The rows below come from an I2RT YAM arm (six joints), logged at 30 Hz.
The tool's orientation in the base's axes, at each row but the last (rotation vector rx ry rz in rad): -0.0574, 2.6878, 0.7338; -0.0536, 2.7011, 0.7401; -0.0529, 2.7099, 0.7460; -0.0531, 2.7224, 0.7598; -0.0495, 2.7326, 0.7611; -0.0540, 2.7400, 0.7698; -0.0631, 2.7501, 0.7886; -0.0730, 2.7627, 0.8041; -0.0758, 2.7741, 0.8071; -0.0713, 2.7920, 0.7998; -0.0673, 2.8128, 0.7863
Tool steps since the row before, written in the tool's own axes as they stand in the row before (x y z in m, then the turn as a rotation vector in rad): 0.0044, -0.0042, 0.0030, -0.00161, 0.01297, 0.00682; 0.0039, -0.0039, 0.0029, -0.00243, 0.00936, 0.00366; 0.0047, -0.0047, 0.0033, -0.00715, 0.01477, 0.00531; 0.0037, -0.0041, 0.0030, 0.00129, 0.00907, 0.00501; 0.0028, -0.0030, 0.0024, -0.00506, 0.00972, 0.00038; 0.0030, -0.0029, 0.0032, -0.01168, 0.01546, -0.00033; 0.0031, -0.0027, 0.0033, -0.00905, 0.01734, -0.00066; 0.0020, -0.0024, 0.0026, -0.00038, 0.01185, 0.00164; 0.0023, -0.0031, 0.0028, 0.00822, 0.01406, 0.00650; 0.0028, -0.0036, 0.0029, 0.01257, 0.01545, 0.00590; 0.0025, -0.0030, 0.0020, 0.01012, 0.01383, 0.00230
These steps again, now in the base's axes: -0.0026, -0.0019, -0.0060, 0.00204, 0.01454, 0.00137; -0.0023, -0.0017, -0.0055, 0.00227, 0.00979, 0.00243; -0.0029, -0.0022, -0.0065, 0.00657, 0.01505, 0.00527; -0.0022, -0.0018, -0.0056, -0.00086, 0.01041, 0.00007; -0.0017, -0.0012, -0.0043, 0.00383, 0.00830, 0.00606; -0.0017, -0.0007, -0.0049, 0.00931, 0.01257, 0.01144; -0.0018, -0.0005, -0.0049, 0.00648, 0.01408, 0.01195; -0.0010, -0.0006, -0.0039, -0.00068, 0.01088, 0.00494; -0.0012, -0.0011, -0.0045, -0.00817, 0.01552, -0.00005; -0.0017, -0.0015, -0.0049, -0.01267, 0.01646, 0.00012; -0.0017, -0.0015, -0.0037, -0.01083, 0.01318, 0.00284
